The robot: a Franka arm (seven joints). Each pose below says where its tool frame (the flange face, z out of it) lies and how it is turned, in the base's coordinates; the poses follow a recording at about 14 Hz.
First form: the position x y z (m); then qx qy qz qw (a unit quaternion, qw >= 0).
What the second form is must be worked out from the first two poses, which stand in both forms.
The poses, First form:
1: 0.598 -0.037 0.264 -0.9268 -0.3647 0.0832 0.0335
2: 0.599 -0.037 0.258 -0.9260 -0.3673 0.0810 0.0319
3: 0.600 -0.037 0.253 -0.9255 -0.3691 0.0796 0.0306
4: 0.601 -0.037 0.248 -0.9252 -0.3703 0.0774 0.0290
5: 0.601 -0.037 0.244 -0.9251 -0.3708 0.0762 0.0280
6: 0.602 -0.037 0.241 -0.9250 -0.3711 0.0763 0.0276
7: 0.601 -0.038 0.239 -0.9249 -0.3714 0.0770 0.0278
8: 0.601 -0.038 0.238 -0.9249 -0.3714 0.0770 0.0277
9: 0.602 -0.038 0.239 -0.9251 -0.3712 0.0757 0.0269
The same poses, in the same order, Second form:
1:
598 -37 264
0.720 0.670 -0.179
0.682 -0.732 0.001
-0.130 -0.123 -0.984

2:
599 -37 258
0.717 0.675 -0.173
0.685 -0.728 0.000
-0.127 -0.119 -0.985

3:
600 -37 253
0.715 0.678 -0.170
0.688 -0.726 -0.002
-0.125 -0.115 -0.985

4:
601 -37 248
0.714 0.681 -0.165
0.690 -0.724 -0.004
-0.122 -0.111 -0.986

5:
601 -37 244
0.713 0.682 -0.162
0.690 -0.723 -0.005
-0.120 -0.108 -0.987

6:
602 -37 241
0.713 0.682 -0.162
0.691 -0.723 -0.006
-0.121 -0.108 -0.987

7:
601 -38 239
0.712 0.683 -0.163
0.691 -0.723 -0.006
-0.122 -0.109 -0.987

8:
601 -38 238
0.712 0.683 -0.163
0.691 -0.723 -0.006
-0.122 -0.108 -0.987

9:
602 -38 239
0.713 0.683 -0.160
0.691 -0.723 -0.006
-0.120 -0.106 -0.987

